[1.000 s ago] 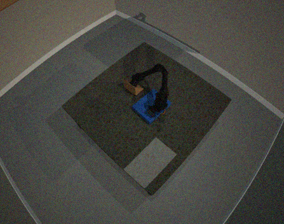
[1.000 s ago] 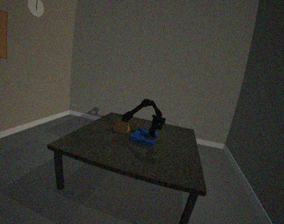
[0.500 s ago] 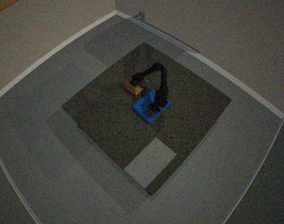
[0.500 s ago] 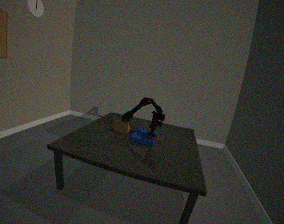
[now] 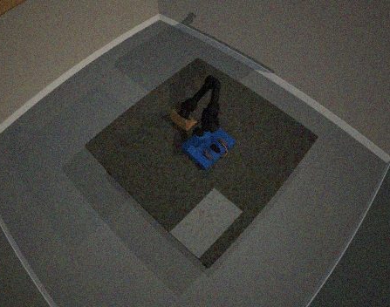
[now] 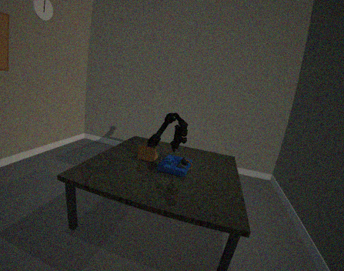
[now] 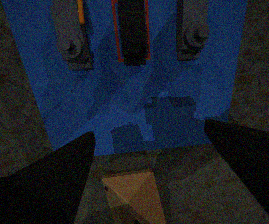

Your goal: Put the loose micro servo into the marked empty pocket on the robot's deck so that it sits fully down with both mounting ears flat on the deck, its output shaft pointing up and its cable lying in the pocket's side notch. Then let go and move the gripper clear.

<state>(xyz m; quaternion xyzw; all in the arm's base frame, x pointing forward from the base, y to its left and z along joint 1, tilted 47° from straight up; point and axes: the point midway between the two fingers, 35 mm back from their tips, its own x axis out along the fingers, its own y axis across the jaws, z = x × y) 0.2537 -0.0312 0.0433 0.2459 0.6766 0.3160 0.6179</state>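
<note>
Right now my gripper tip is 20 mm past the blue deck and 130 mm above it.
</note>
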